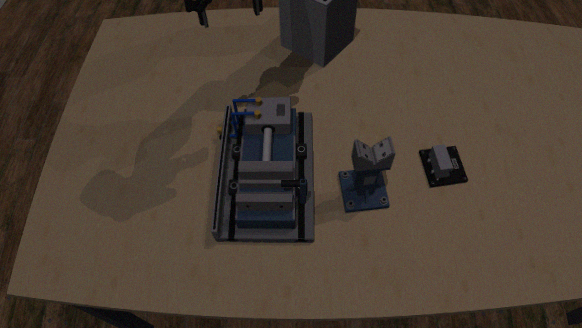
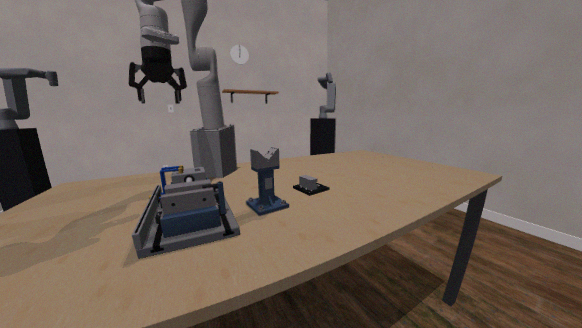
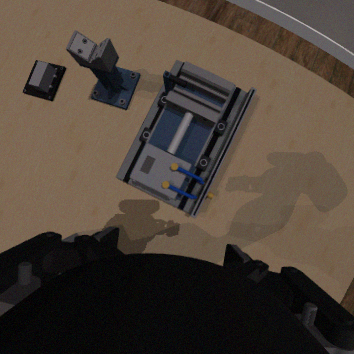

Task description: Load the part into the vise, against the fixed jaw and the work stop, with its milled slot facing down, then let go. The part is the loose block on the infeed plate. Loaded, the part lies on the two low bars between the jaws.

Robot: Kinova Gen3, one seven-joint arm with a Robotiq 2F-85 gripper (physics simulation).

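Places are measured from the arm's base along level axes (x up, y right, z ahead), in centimetres.
Pixels of known places: gripper, fingertip midpoint: [image 1: 231, 18] [image 2: 161, 103] [image 3: 170, 248]; arm's base, origin of the base link: [image 2: 214, 126].
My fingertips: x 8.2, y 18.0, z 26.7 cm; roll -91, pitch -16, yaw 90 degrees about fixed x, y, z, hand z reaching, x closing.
Ahead of a thing's pixels: the offset from my fingertips to its top centre. "spot": to the spot under its first point.
The part, a small grey block {dx -24.9, dy -41.6, dz +14.2 cm} [image 1: 441, 158] [image 2: 308, 183] [image 3: 41, 76], lies on the black infeed plate {dx -28.5, dy -42.9, dz +14.0 cm} [image 1: 457, 176] [image 2: 322, 188] [image 3: 45, 95]. Its milled slot cannot be made out. The vise has a fixed jaw [image 1: 266, 202] [image 2: 188, 200] [image 3: 207, 75] with two holes and a moving jaw [image 1: 266, 170] [image 3: 194, 106]. A gap without a part lies between them; the low bars are hard to make out. The work stop {spot: dx -22.2, dy -11.8, dz +22.7 cm} [image 1: 302, 191] [image 2: 221, 197] [image 3: 167, 81] is a blue post with a black rod beside the gap. My gripper [image 1: 231, 19] [image 2: 160, 101] [image 3: 170, 248] is open and empty, high above the table's back, behind the vise.
A blue stand with a grey V-block {spot: dx -16.2, dy -24.4, dz +19.1 cm} [image 1: 372, 155] [image 2: 265, 159] [image 3: 93, 50] rises between vise and infeed plate. The vise's actuator block {dx -19.7, dy -5.4, dz +5.4 cm} [image 1: 268, 111] [image 3: 161, 170] carries blue hoses. A raised rail {spot: dx -24.3, dy +4.0, dz +16.5 cm} [image 1: 221, 170] [image 3: 225, 150] runs along one side. The arm's grey pedestal [image 1: 317, 30] [image 2: 214, 150] stands behind.
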